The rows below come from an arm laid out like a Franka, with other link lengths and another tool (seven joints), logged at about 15 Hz.
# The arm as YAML. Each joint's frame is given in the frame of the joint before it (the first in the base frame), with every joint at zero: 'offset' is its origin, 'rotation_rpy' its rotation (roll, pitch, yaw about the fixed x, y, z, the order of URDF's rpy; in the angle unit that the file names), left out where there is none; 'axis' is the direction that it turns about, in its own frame. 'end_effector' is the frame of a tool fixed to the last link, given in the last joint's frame.
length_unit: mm
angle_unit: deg
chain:
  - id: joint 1
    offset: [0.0, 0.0, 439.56]
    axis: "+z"
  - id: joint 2
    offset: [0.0, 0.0, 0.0]
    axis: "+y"
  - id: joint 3
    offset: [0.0, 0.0, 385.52]
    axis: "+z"
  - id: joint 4
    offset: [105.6, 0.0, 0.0]
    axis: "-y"
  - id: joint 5
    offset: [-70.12, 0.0, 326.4]
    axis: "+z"
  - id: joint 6
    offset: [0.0, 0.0, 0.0]
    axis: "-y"
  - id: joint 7
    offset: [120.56, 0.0, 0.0]
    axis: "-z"
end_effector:
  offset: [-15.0, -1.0, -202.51]
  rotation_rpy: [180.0, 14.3, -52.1]
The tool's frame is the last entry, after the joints.
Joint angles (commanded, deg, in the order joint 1, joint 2, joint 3, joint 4, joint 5, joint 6, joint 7), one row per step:
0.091 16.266 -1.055 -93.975 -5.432 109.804 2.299
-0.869 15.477 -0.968 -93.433 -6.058 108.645 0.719
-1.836 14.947 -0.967 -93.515 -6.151 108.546 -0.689
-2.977 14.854 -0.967 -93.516 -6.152 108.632 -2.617
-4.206 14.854 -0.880 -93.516 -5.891 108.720 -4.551
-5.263 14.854 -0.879 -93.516 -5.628 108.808 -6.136
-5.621 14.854 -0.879 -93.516 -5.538 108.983 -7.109
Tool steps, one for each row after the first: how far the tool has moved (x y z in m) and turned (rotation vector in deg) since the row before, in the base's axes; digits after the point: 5 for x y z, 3 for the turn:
-0.00355 -0.01225 0.01108 -0.585 -0.006 0.793
-0.00236 -0.01138 0.00518 -0.091 -0.198 0.453
-0.00094 -0.01318 0.00124 -0.004 0.027 0.786
-0.00098 -0.01255 0.00012 0.267 0.092 0.706
-0.00108 -0.01141 0.00012 0.245 0.045 0.447
0.00011 -0.00399 0.00032 0.071 -0.089 0.599

